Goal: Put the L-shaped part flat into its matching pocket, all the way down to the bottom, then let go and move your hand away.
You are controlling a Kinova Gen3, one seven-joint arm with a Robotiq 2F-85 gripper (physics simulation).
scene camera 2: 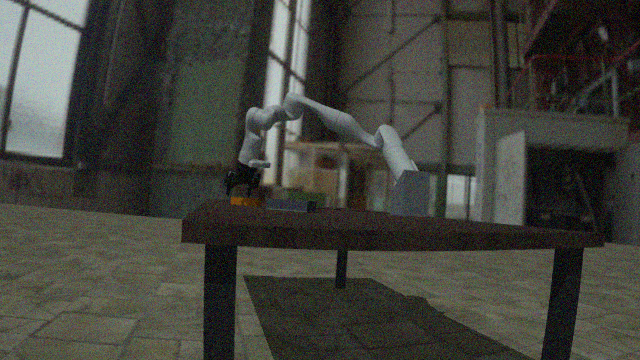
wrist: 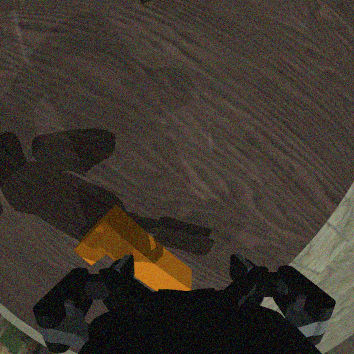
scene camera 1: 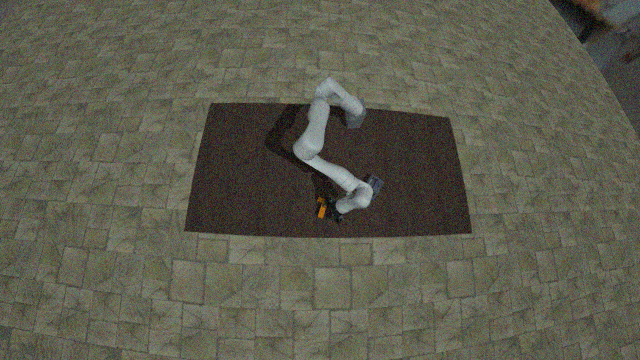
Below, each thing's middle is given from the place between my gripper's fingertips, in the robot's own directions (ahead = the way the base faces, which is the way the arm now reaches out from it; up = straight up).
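My gripper is 30 mm to the left of the orange L-shaped part (wrist: 115, 234), 20 mm above it and 30 mm beyond it.
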